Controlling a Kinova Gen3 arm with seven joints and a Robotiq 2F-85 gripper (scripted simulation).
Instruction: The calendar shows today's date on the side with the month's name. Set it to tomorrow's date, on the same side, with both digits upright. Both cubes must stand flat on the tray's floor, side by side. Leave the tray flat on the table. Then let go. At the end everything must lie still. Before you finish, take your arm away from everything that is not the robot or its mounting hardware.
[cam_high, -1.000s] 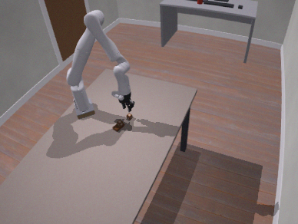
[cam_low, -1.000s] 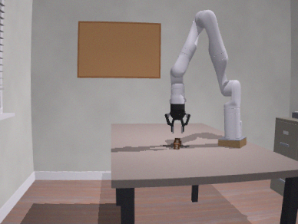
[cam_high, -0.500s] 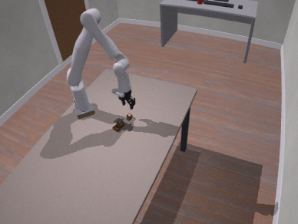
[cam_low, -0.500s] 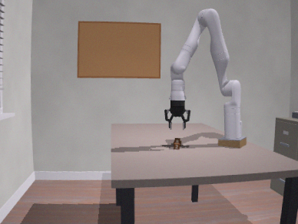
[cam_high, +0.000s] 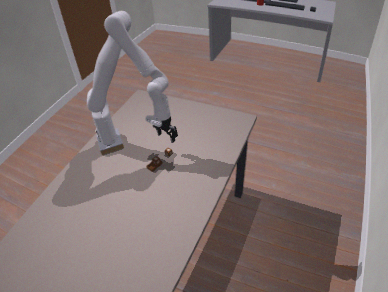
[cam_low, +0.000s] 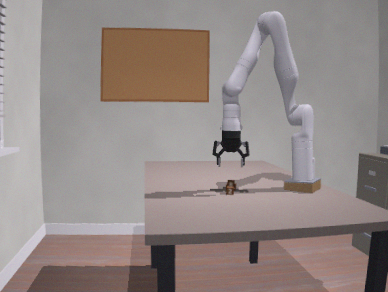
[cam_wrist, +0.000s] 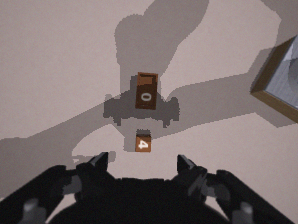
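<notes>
Right now the brown number cube is 9 cm below my hand, 8 cm to the right of it and 4 cm behind it. Round my hand: brown calendar tray 11 cm below, 9 cm to the right, 5 cm behind; digit cube 10 cm below.
</notes>
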